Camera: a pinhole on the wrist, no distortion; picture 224 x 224 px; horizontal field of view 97.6 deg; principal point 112.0 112.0 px. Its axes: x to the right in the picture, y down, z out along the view. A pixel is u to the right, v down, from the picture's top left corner.
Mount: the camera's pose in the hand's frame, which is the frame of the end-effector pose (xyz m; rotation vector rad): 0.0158 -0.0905 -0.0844 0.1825 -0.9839 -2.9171
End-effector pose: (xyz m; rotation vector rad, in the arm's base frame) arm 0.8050 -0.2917 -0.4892 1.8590 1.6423 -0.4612
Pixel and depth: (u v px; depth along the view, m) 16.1 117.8 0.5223
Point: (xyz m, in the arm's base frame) 1.1744 -0.2091 -1.0176
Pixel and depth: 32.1 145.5 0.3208
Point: 0.9175 -0.2809 -0.8231
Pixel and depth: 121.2 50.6 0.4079
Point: 1.1472 -0.4196 -0.4247
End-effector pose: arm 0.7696 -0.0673 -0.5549 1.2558 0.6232 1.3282
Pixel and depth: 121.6 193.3 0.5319
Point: 1.3363 -0.3154 -0.5281
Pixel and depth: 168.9 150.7 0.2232
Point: 0.8735 -0.2302 -0.5942
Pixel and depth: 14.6 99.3 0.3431
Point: 0.9453 0.1210 -0.2412
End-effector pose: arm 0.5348 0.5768 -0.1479 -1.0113 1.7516 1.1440
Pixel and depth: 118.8 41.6 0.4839
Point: 0.1512 0.8015 0.0529
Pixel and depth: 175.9 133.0 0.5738
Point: 0.6574 1.0773 0.1663
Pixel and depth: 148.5 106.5 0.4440
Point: 0.4903 0.8879 0.0304
